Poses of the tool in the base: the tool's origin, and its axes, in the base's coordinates. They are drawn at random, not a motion.
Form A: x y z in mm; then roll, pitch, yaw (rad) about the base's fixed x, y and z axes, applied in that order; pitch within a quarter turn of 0, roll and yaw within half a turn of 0.
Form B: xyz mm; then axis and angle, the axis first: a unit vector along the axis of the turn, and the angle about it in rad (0 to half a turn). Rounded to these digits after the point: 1 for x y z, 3 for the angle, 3 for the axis.
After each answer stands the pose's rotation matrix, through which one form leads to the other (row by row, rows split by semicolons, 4 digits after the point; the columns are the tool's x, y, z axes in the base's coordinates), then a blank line. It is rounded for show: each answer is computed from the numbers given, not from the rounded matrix.
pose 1, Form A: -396.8 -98.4 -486.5 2.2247 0.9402 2.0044
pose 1, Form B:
-396.8 -98.4 -486.5 0.314 0.939 0.137 1.966
-0.2477 0.2827 0.9267; 0.5351 0.8373 -0.1124; -0.8077 0.4680 -0.3587

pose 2, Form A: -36.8 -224.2 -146.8 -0.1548 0.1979 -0.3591
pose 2, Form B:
-36.8 -224.2 -146.8 -0.276 0.525 -0.805 0.425
0.9179 0.3188 0.2361; -0.3446 0.9357 0.0761; -0.1966 -0.1512 0.9688

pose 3, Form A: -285.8 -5.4 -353.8 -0.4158 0.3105 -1.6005
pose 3, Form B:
-285.8 -5.4 -353.8 -0.047 0.351 -0.935 1.601
-0.0283 0.9181 0.3954; -0.9518 0.0962 -0.2914; -0.3055 -0.3846 0.8710

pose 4, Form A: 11.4 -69.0 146.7 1.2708 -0.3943 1.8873
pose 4, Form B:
11.4 -69.0 146.7 0.505 0.407 0.761 2.386
-0.2874 -0.1666 0.9432; 0.8774 -0.4408 0.1895; 0.3842 0.8820 0.2728

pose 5, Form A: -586.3 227.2 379.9 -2.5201 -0.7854 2.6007
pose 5, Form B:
-586.3 227.2 379.9 -0.135 -0.972 0.193 2.260
-0.6062 0.0657 -0.7926; 0.3641 0.9089 -0.2031; 0.7071 -0.4117 -0.5749

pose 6, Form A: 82.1 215.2 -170.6 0.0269 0.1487 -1.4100
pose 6, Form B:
82.1 215.2 -170.6 0.090 0.074 -0.993 1.419
0.1583 0.9874 -0.0028; -0.9762 0.1561 -0.1505; -0.1482 0.0266 0.9886

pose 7, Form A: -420.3 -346.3 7.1 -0.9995 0.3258 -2.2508
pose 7, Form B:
-420.3 -346.3 7.1 -0.084 0.544 -0.835 2.223
-0.5957 0.5897 0.5453; -0.7367 -0.1307 -0.6635; -0.3201 -0.7969 0.5123

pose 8, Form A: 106.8 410.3 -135.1 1.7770 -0.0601 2.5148
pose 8, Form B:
106.8 410.3 -135.1 0.261 0.743 0.616 2.796
-0.8085 0.1677 0.5642; 0.5855 0.1313 0.8000; 0.0601 0.9770 -0.2044

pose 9, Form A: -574.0 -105.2 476.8 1.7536 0.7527 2.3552
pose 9, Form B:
-574.0 -105.2 476.8 0.065 0.860 0.506 2.120
-0.5156 -0.3462 0.7838; 0.5166 0.6042 0.6067; -0.6836 0.7177 -0.1327

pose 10, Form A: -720.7 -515.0 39.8 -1.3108 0.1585 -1.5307
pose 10, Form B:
-720.7 -515.0 39.8 -0.495 0.585 -0.643 1.846
0.0396 0.2508 0.9672; -0.9867 0.1627 -0.0018; -0.1578 -0.9543 0.2539

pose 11, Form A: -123.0 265.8 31.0 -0.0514 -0.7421 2.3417
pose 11, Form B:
-123.0 265.8 31.0 0.350 -0.176 0.920 2.381
-0.5136 -0.7405 0.4334; 0.5287 -0.6710 -0.5199; 0.6758 -0.0379 0.7361

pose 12, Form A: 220.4 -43.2 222.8 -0.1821 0.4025 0.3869
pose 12, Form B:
220.4 -43.2 222.8 -0.420 0.595 0.686 0.609
0.8521 -0.4368 0.2884; 0.3472 0.8840 0.3131; -0.3917 -0.1666 0.9049

